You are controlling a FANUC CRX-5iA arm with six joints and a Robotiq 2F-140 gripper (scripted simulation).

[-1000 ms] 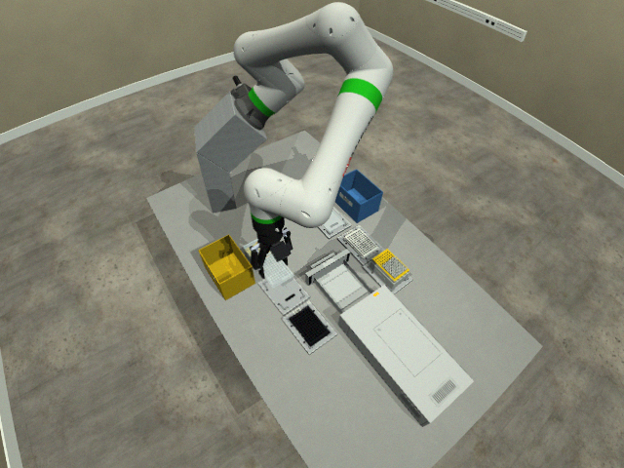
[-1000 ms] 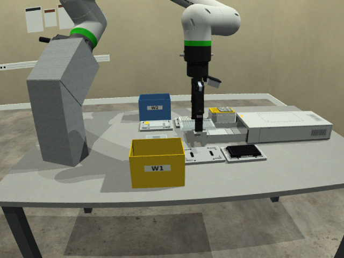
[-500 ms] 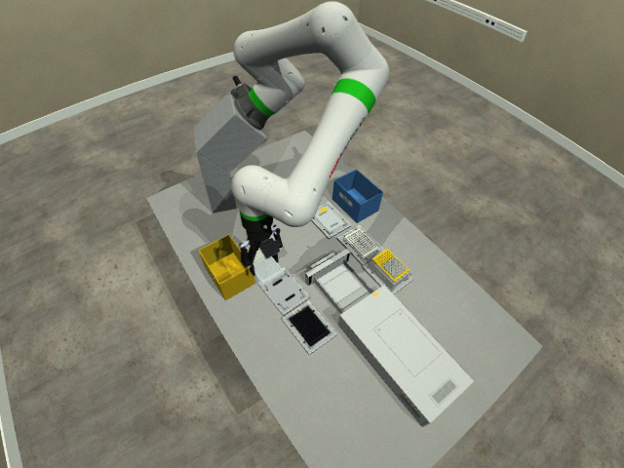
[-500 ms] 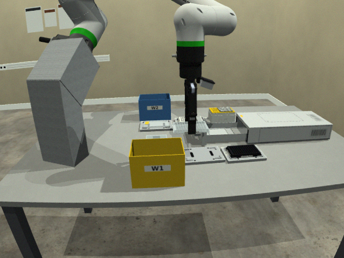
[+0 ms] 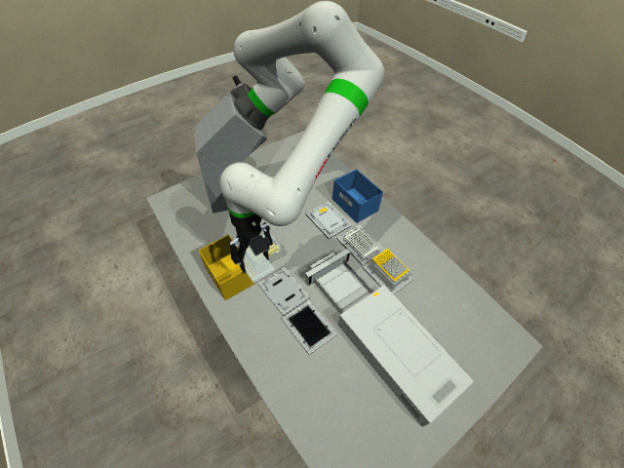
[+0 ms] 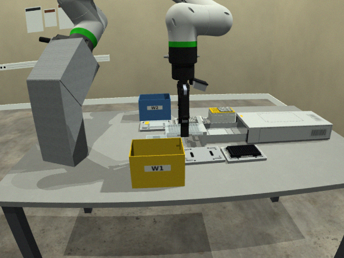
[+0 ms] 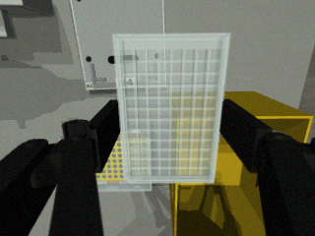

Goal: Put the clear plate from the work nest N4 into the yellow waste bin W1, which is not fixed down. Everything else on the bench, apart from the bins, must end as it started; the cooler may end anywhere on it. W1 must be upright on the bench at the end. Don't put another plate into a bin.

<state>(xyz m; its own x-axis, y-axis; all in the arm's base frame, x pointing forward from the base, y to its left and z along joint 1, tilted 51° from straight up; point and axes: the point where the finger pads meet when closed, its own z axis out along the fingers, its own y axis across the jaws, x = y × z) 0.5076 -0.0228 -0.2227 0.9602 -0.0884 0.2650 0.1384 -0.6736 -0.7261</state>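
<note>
My hand is 90 mm past the yellow bin W1, 90 mm to the left of it and 130 mm above it. The rest, counted from my hand: clear plate: 20 mm below; then nest N4: 70 mm ahead, 70 mm to the left, 160 mm below; then black plate: 240 mm ahead, 90 mm to the left, 150 mm below.
</note>
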